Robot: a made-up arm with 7 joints.
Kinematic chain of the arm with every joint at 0, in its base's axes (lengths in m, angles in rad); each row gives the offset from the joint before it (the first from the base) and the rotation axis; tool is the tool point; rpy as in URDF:
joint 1: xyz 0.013 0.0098 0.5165 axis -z
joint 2: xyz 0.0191 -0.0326 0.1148 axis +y
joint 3: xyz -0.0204 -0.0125 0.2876 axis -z
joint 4: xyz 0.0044 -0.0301 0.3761 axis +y
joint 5: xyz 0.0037 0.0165 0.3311 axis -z
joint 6: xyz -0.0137 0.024 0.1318 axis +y
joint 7: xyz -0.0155 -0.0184 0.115 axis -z
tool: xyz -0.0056 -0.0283 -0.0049 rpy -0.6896 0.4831 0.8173
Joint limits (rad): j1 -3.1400..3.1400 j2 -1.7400..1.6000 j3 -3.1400..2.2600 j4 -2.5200..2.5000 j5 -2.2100..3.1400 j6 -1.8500..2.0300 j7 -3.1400..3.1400
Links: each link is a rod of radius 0.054 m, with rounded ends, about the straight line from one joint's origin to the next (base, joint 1, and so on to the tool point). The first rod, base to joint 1, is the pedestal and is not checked.
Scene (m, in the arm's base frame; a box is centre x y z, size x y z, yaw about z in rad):
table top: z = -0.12
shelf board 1: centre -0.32 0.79 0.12 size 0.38 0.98 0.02 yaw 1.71
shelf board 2: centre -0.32 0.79 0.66 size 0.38 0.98 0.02 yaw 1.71
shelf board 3: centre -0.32 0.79 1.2 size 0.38 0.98 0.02 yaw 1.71
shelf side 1: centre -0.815 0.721 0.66 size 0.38 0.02 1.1 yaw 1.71
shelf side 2: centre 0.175 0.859 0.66 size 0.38 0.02 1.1 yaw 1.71
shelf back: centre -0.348 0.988 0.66 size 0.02 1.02 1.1 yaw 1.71
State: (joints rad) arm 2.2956 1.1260 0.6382 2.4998 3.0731 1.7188 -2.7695
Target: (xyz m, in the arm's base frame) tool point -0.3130 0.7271 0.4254
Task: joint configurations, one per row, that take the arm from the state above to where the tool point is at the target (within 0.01 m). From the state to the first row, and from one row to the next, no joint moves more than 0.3 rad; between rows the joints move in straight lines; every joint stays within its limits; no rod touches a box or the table.
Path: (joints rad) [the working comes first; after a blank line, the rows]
Joints at the target: 0.6097 -1.7400 -1.8086 1.6433 3.1400 1.7615 -2.6602
Straight joint move there: touches shelf board 2.

1: 2.0914 0.8394 0.3731 2.4878 3.0798 1.7336 -2.7552
2: 1.8872 0.5528 0.1081 2.4757 3.0865 1.7484 -2.7409
3: 1.6830 0.2662 -0.1570 2.4637 3.0932 1.7632 -2.7266
4: 1.4788 -0.0204 -0.4220 2.4516 3.0999 1.7780 -2.7123
5: 1.2746 -0.3070 -0.6871 2.4396 3.1066 1.7928 -2.6980
6: 1.0704 -0.5936 -0.9522 2.4275 3.1132 1.8076 -2.6837
7: 0.8662 -0.8802 -1.2172 2.4155 3.1199 1.8224 -2.6694
8: 0.6620 -1.1668 -1.4823 2.4035 3.1266 1.8372 -2.6551
9: 0.4578 -1.4534 -1.7473 2.3914 3.1333 1.8520 -2.6408
10: 0.2536 -1.7400 -2.0124 2.3794 3.1400 1.8668 -2.6265
11: 0.3723 -1.7400 -1.9445 2.1340 3.1400 1.8317 -2.6377
12: 0.4910 -1.7400 -1.8765 1.8886 3.1400 1.7966 -2.6490
13: 0.6097 -1.7400 -1.8086 1.6433 3.1400 1.7615 -2.6602

